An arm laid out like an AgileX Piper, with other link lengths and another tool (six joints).
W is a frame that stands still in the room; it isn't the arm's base.
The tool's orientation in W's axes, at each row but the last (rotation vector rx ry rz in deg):
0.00 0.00 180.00
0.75 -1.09 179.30
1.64 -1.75 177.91
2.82 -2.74 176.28
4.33 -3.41 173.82
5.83 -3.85 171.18
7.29 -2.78 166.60
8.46 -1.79 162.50
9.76 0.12 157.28
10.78 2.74 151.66
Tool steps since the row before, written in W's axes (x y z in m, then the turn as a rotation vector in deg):
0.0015 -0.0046 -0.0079 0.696 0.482 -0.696
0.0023 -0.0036 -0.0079 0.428 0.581 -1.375
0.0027 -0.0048 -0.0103 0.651 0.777 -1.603
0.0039 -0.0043 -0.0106 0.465 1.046 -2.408
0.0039 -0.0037 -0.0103 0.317 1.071 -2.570
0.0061 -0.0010 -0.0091 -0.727 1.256 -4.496
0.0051 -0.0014 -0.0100 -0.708 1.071 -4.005
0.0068 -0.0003 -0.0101 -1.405 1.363 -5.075
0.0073 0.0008 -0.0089 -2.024 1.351 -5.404
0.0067 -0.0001 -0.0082 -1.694 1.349 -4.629
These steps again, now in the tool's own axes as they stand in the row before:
-0.0015 0.0046 -0.0079 -0.696 -0.482 -0.696
-0.0024 0.0037 -0.0078 -0.433 -0.569 -1.378
-0.0031 0.0049 -0.0102 -0.653 -0.769 -1.606
-0.0045 0.0044 -0.0103 -0.477 -1.001 -2.425
-0.0048 0.0036 -0.0099 -0.335 -1.004 -2.594
-0.0068 0.0004 -0.0086 0.585 -0.952 -4.590
-0.0062 0.0004 -0.0095 0.569 -0.788 -4.092
-0.0076 -0.0017 -0.0094 1.205 -0.852 -5.235
-0.0074 -0.0037 -0.0080 1.729 -0.614 -5.635
-0.0069 -0.0036 -0.0072 1.537 -0.714 -4.821

